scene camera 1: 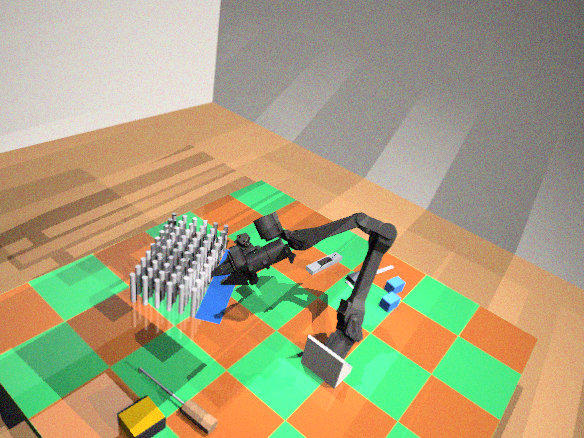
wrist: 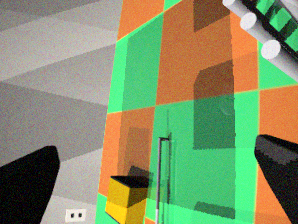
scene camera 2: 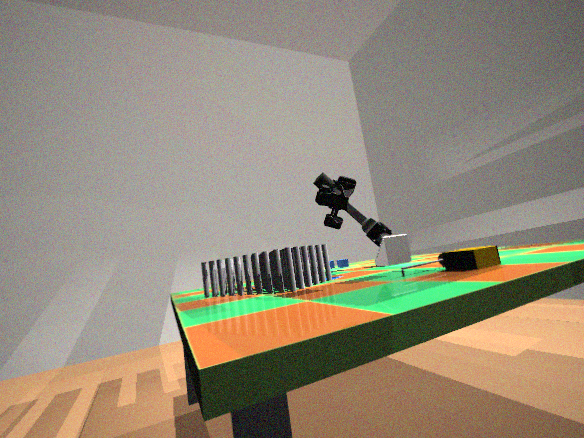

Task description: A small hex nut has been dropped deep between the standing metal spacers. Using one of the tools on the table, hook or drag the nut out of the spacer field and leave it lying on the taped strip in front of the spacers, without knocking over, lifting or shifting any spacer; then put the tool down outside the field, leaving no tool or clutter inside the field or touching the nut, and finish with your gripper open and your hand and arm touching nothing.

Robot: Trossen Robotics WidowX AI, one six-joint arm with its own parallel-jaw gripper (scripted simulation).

my gripper: scene camera 1 215, 279; wrist; scene camera 2
same spot on my gripper: point(wrist: 35, 175) = point(scene camera 2: 343, 194)
